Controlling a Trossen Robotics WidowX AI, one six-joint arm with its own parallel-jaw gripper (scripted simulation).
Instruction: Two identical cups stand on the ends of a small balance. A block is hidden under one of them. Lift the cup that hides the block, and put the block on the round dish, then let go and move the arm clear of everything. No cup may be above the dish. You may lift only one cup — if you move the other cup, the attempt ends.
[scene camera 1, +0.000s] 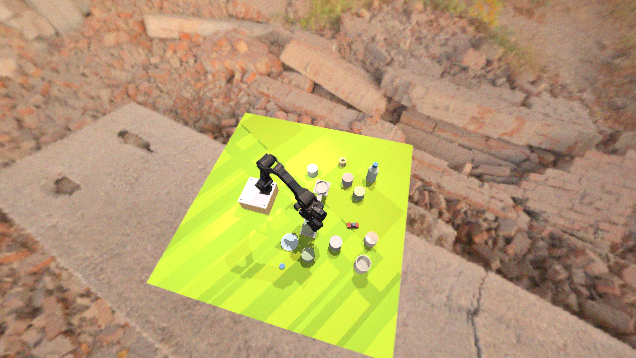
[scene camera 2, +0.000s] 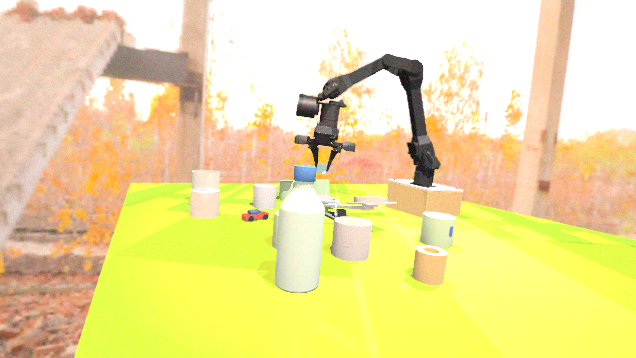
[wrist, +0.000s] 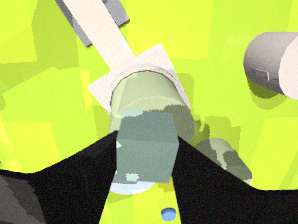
My gripper (scene camera 2: 321, 170) carries a pale grey-green block (wrist: 147, 144). I also see a pale green cup (wrist: 221, 153).
My gripper also shows in the wrist view (wrist: 146, 139).
